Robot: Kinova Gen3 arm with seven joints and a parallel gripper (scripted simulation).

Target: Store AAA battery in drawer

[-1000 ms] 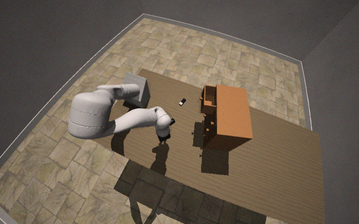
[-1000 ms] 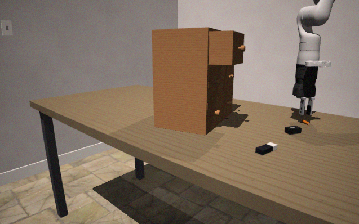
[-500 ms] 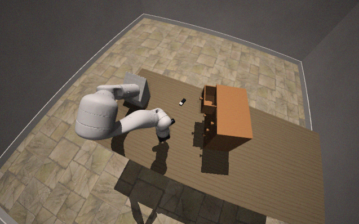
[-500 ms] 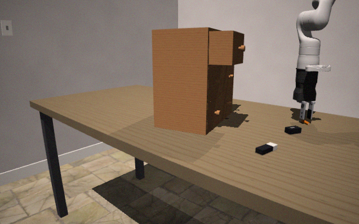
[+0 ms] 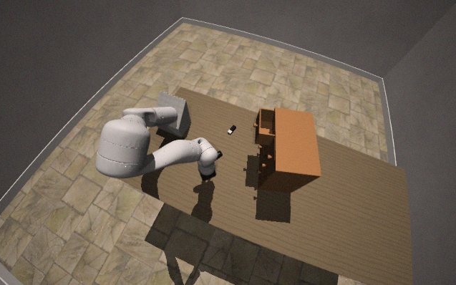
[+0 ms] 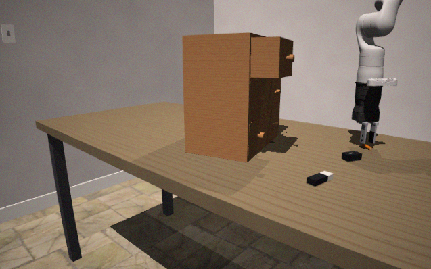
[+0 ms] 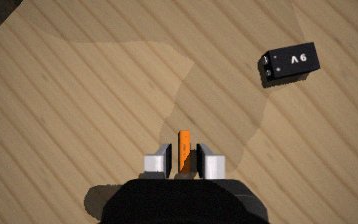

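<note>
Now: the AAA battery 3 cm below my hand. Also, from my hand: black-and-white block (33 cm to the left, 3 cm below, 3 cm ahead); then small dark block (13 cm to the left, 3 cm below, 1 cm ahead).
</note>
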